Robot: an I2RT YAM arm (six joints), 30 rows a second.
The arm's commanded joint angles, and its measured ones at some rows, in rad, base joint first. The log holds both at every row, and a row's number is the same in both.
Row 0, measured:
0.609 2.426 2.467 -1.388 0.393 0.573
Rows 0 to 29, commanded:
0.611 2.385 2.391 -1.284 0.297 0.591
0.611 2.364 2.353 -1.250 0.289 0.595
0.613 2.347 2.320 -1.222 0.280 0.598
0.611 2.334 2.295 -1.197 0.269 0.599
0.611 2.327 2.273 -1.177 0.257 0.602
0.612 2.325 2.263 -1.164 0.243 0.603
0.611 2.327 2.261 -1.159 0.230 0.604
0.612 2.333 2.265 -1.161 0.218 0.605
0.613 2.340 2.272 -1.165 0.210 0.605
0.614 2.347 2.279 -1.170 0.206 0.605
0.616 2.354 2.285 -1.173 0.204 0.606
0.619 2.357 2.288 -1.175 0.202 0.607
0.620 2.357 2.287 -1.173 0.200 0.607
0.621 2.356 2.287 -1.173 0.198 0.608
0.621 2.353 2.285 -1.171 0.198 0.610
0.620 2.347 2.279 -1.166 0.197 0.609
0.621 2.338 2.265 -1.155 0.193 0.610
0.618 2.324 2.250 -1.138 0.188 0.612
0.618 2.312 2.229 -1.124 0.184 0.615
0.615 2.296 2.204 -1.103 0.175 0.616
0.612 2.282 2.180 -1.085 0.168 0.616
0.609 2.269 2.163 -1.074 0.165 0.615
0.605 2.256 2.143 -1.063 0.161 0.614
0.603 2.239 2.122 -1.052 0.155 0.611
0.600 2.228 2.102 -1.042 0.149 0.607
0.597 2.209 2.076 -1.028 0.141 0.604
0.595 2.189 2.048 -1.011 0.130 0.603
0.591 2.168 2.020 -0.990 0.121 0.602
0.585 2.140 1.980 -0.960 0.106 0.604
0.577 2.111 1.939 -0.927 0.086 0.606
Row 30, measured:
0.587 2.160 1.993 -1.013 0.137 0.602
